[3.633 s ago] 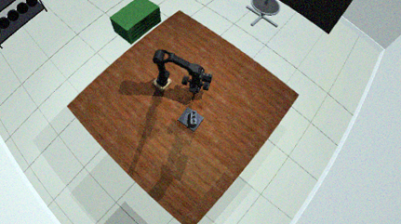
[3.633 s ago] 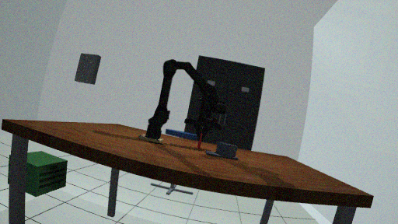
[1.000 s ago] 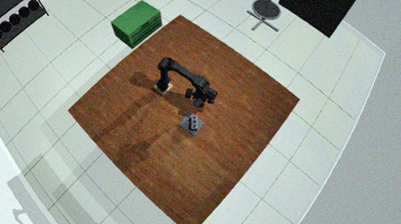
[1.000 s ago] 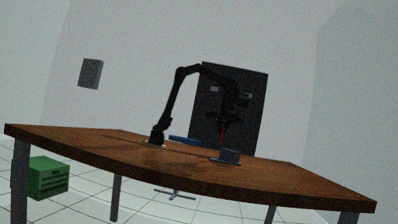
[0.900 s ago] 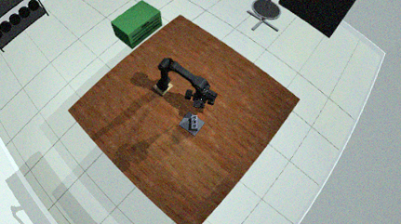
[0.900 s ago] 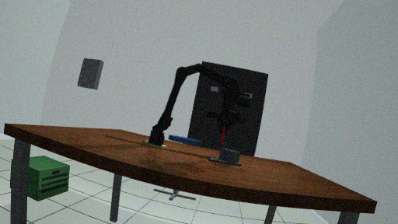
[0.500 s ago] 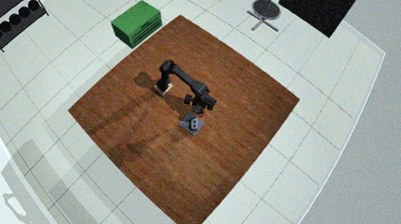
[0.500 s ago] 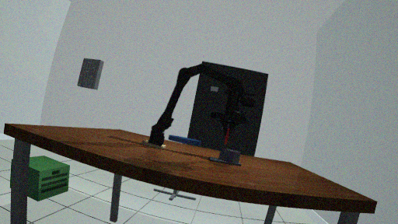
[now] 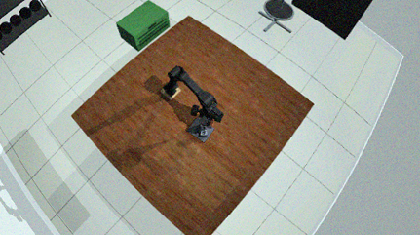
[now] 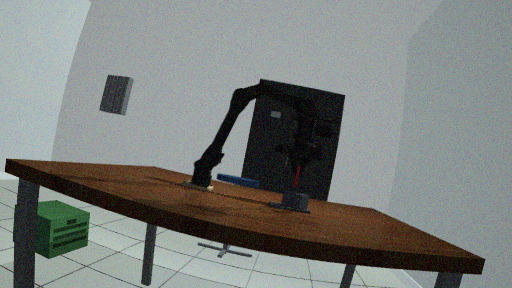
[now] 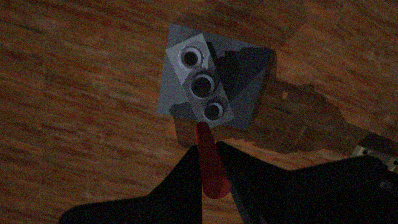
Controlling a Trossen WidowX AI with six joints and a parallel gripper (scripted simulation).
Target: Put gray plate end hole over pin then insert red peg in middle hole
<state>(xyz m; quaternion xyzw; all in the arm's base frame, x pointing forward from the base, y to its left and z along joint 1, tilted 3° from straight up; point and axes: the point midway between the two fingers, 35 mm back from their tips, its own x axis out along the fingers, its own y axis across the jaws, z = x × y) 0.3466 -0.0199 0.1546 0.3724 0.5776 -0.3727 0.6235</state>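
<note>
Now: the gray plate 70 mm below my gripper tip, 40 mm to the right of it and 10 mm ahead of it. The rest, counted from my gripper tip: gray base 110 mm below, 30 mm to the right, 10 mm behind; red peg right at my gripper tip.
</note>
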